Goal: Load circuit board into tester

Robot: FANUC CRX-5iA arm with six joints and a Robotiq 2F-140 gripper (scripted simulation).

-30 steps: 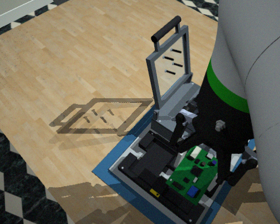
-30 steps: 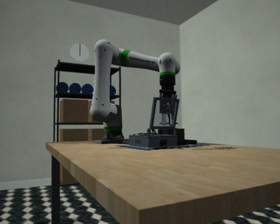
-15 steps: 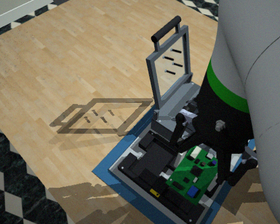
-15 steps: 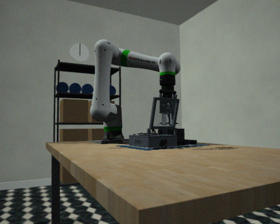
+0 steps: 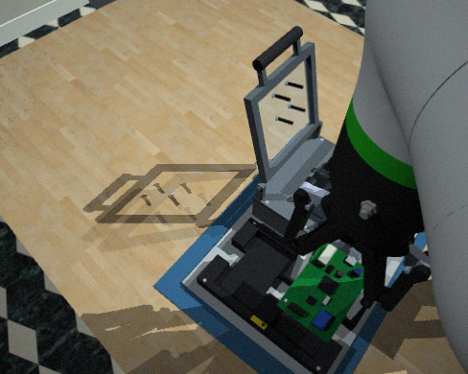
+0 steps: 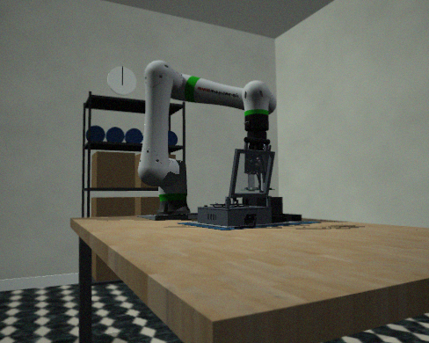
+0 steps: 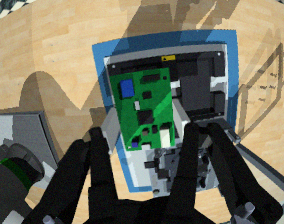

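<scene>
Now: the green circuit board 2 cm below my hand. From my hand the other things lie so: tester lid 21 cm ahead, 14 cm to the right, 4 cm above; tester 11 cm ahead, 11 cm to the right, 3 cm below.
</scene>
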